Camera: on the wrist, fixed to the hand. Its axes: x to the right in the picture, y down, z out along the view.
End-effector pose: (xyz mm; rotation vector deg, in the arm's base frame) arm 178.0 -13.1 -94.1 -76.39 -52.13 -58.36
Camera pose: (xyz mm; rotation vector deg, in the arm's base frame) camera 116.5 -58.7 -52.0 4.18 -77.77 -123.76
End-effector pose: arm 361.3 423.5 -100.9 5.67 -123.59 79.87
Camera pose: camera 386.1 436.7 -18.1 51.80 -51.57 33.18
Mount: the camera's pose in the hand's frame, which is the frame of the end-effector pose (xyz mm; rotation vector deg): 23.0 -70.4 -46.4 11.22 37.26 -81.90
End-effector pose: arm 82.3 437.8 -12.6 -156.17 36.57 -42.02
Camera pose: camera 100.3 482.9 60.1 123.97 75.19 95.35
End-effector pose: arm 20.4 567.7 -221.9 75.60 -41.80 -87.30
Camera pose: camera 46.6 578.8 -304.5 -141.14 -39.36 99.58
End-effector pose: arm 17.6 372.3 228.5 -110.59 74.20 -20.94
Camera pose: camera 46.0 345.1 306.5 -132.94 -5.04 -104.18
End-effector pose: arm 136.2 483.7 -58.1 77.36 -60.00 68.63
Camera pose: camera 203.0 538.4 -44.6 71.49 30.69 28.41
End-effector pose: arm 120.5 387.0 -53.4 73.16 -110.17 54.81
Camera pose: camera 184.0 396.1 6.0 96.13 -10.17 33.94
